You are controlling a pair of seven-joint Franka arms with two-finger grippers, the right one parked.
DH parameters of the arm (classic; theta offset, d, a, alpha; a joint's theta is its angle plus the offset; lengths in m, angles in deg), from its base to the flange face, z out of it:
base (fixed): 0 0 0 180
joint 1: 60.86 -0.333 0 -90
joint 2: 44.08 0 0 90
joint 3: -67.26 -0.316 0.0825 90
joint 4: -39.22 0 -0.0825 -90
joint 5: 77.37 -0.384 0 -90
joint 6: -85.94 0 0.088 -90
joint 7: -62.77 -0.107 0 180
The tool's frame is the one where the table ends.
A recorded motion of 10 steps. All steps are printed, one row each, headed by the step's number.
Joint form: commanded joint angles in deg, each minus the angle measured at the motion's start. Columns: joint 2, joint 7, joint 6, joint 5, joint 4, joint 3, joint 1.
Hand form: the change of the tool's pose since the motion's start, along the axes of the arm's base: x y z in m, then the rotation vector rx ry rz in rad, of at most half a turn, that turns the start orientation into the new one. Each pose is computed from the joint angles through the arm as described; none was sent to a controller.
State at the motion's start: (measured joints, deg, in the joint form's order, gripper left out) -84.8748 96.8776 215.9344 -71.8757 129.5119 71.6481 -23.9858
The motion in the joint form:
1: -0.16 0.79 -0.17 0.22 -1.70 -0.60 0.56
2: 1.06 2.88 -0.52 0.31 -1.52 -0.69 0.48
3: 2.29 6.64 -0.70 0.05 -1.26 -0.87 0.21
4: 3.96 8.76 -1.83 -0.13 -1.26 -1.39 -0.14
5: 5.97 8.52 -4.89 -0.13 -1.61 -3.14 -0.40
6: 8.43 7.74 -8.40 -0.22 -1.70 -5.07 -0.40
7: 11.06 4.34 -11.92 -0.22 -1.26 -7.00 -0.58
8: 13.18 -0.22 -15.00 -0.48 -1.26 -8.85 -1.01
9: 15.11 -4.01 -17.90 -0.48 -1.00 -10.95 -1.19
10: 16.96 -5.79 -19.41 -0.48 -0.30 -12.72 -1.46
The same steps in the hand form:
1: 0.0060 -0.0053 0.0103 -0.0113 -0.0189 0.0153
2: 0.0076 -0.0042 0.0234 -0.0159 -0.0249 0.0543
3: 0.0112 -0.0003 0.0362 -0.0157 -0.0332 0.1232
4: 0.0172 0.0072 0.0548 -0.0136 -0.0421 0.1691
5: 0.0284 0.0249 0.0770 0.0069 -0.0446 0.1886
6: 0.0360 0.0435 0.1023 0.0304 -0.0448 0.1968
7: 0.0417 0.0659 0.1255 0.0522 -0.0398 0.1651
8: 0.0493 0.0897 0.1468 0.0693 -0.0401 0.1162
9: 0.0548 0.1139 0.1641 0.0862 -0.0317 0.0838
10: 0.0591 0.1363 0.1788 0.0939 -0.0316 0.0854

